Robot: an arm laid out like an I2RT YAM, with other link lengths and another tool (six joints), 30 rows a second.
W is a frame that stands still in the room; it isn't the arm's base.
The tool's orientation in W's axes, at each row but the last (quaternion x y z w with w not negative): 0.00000, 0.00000, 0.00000, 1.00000; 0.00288, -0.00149, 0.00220, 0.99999; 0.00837, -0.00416, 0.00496, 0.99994; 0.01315, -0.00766, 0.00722, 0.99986; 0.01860, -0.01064, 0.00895, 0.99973; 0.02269, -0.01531, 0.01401, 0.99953; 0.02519, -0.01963, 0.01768, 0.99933; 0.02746, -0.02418, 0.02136, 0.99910; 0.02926, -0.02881, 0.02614, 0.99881; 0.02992, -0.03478, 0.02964, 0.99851; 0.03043, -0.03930, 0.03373, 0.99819; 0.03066, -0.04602, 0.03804, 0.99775
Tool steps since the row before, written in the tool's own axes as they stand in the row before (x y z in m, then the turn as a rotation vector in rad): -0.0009, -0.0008, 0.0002, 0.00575, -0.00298, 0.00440; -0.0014, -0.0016, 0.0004, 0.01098, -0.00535, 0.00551; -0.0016, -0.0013, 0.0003, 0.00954, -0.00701, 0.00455; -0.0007, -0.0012, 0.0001, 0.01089, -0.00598, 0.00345; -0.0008, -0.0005, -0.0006, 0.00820, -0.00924, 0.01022; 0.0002, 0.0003, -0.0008, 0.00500, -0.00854, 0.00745; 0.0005, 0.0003, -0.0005, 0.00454, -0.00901, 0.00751; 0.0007, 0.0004, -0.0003, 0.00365, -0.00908, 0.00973; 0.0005, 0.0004, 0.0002, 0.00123, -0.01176, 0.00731; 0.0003, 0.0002, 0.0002, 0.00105, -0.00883, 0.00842; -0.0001, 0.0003, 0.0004, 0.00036, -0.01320, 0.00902; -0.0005, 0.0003, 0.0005, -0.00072, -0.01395, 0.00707
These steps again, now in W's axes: -0.0009, -0.0008, 0.0002, 0.00575, -0.00298, 0.00440; -0.0014, -0.0016, 0.0004, 0.01099, -0.00533, 0.00551; -0.0016, -0.0013, 0.0003, 0.00957, -0.00699, 0.00451; -0.0007, -0.0012, 0.0001, 0.01092, -0.00591, 0.00346; -0.0008, -0.0005, -0.0006, 0.00815, -0.00947, 0.01005; 0.0002, 0.0003, -0.0008, 0.00502, -0.00873, 0.00721; 0.0005, 0.0003, -0.0005, 0.00457, -0.00922, 0.00723; 0.0007, 0.0004, -0.0002, 0.00358, -0.00945, 0.00940; 0.0005, 0.0004, 0.0003, 0.00145, -0.01210, 0.00669; 0.0003, 0.0002, 0.0002, 0.00102, -0.00926, 0.00795; -0.0002, 0.0003, 0.0004, 0.00059, -0.01369, 0.00824; -0.0006, 0.0002, 0.0005, -0.00025, -0.01439, 0.00615
